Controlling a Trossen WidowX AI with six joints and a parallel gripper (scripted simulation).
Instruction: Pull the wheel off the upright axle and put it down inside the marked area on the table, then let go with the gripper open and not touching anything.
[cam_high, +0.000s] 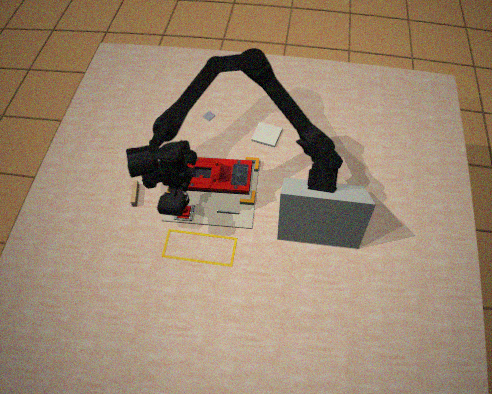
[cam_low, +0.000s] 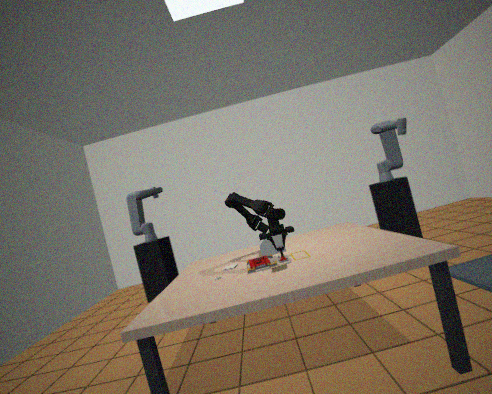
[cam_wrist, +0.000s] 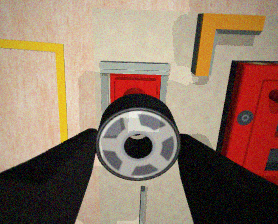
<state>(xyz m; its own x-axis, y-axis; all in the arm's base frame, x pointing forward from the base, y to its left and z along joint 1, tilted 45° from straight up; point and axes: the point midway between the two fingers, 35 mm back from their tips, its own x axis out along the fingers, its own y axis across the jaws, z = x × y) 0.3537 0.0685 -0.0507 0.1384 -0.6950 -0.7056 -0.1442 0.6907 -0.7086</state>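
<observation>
The grey mount lies 40 mm below my gripper tip. From my gripper tip the other things lie so: grey baseplate 40 mm behind, 100 mm to the right, 60 mm below; then wheel right at my gripper tip; then wooden block 160 mm ahead, 10 mm to the right, 60 mm below.
</observation>
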